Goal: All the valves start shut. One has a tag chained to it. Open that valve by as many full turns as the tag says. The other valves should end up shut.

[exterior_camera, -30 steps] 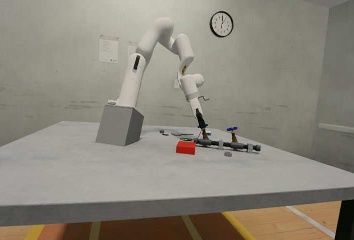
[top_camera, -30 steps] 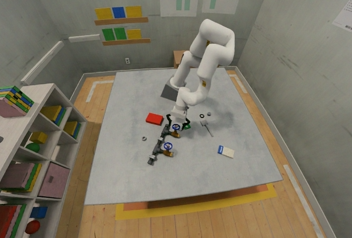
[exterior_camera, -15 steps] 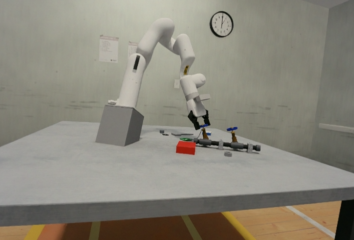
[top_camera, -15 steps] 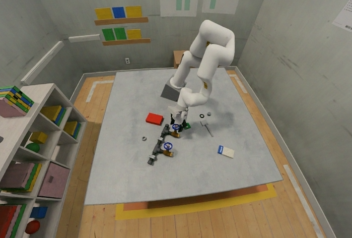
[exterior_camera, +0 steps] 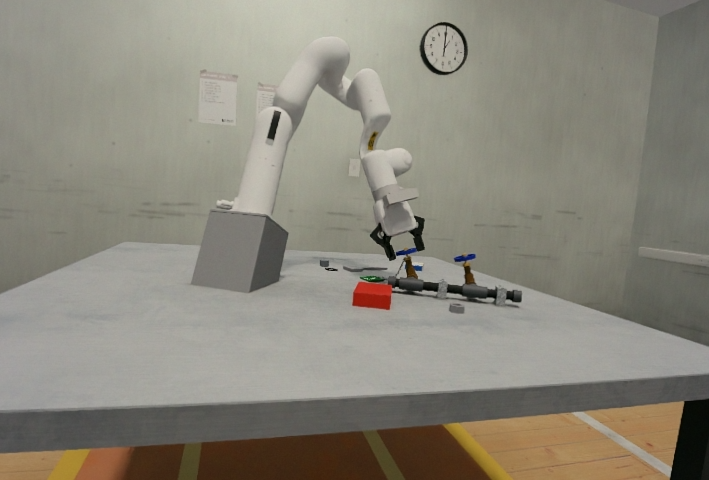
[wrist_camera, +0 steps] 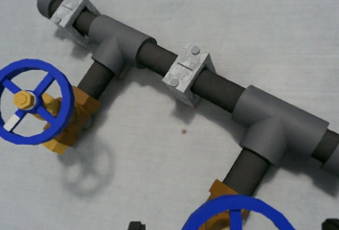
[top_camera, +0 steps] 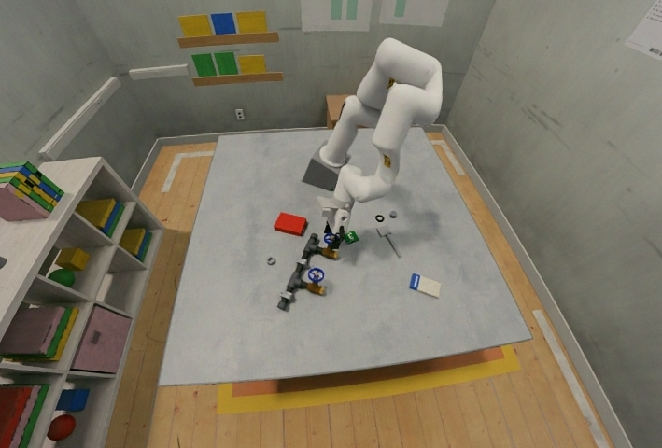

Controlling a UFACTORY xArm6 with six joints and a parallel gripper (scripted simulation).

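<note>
Now: hand 9 cm to the right of the green tag, 9 cm above it and 6 cm past it. Also, from my hand: grey nut 24 cm to the right, 9 cm below, 4 cm ahead; then red block 17 cm to the right, 13 cm behind, 8 cm below; then grey flat tool 25 cm to the left, 9 cm below, 5 cm behind.
</note>
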